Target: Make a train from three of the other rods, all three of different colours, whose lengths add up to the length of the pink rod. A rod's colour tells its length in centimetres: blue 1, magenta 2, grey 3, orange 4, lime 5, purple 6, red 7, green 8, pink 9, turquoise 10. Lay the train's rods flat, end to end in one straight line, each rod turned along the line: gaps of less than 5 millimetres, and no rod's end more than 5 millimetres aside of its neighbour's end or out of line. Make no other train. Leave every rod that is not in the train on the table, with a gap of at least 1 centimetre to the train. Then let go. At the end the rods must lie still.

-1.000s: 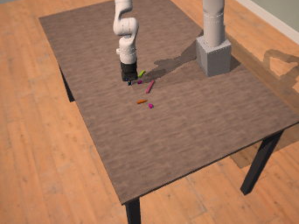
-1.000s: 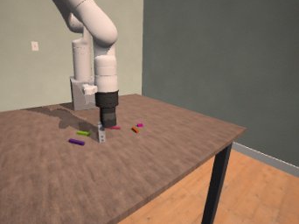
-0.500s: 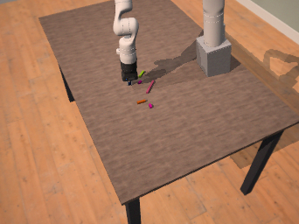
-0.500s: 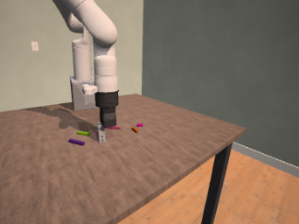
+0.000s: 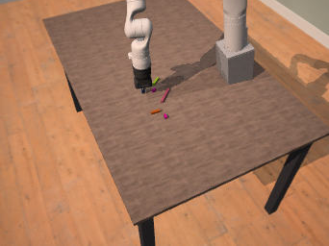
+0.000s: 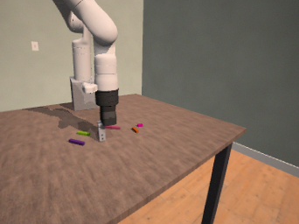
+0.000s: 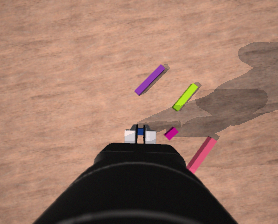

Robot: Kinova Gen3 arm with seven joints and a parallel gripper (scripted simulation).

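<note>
Right now the pink rod is 80 mm behind my hand, 70 mm to the left of it and 20 mm below it. Also, from my hand: purple rod: 80 mm to the right, 30 mm behind, 20 mm below; blue rod: 10 mm below; lime rod: 80 mm behind, 40 mm to the right, 20 mm below.
</note>
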